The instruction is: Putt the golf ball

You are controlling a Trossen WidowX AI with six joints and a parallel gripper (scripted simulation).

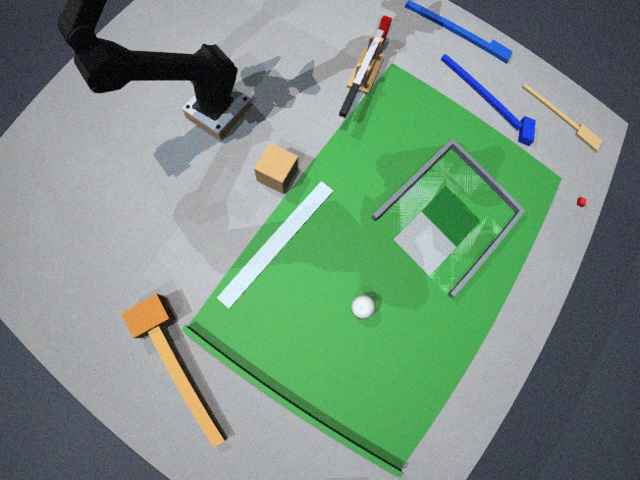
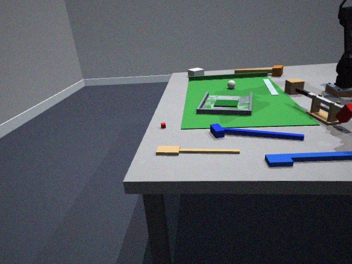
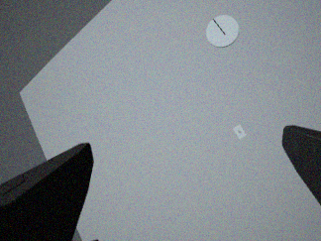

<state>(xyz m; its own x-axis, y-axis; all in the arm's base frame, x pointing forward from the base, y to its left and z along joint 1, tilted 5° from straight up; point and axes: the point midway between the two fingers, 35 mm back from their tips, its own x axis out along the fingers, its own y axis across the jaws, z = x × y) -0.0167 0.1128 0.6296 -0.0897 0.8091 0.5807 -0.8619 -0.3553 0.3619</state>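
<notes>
Now: the white strip 670 mm below my gripper tip, 360 mm to the right of it and 260 mm ahead of it. From my gripper tip the other things lie so: wooden rack 640 mm below, 220 mm ahead, 80 mm to the left; then tan cube 640 mm below, 240 mm to the right, 190 mm ahead; then red putter 620 mm below, 210 mm ahead, 60 mm to the left.
</notes>
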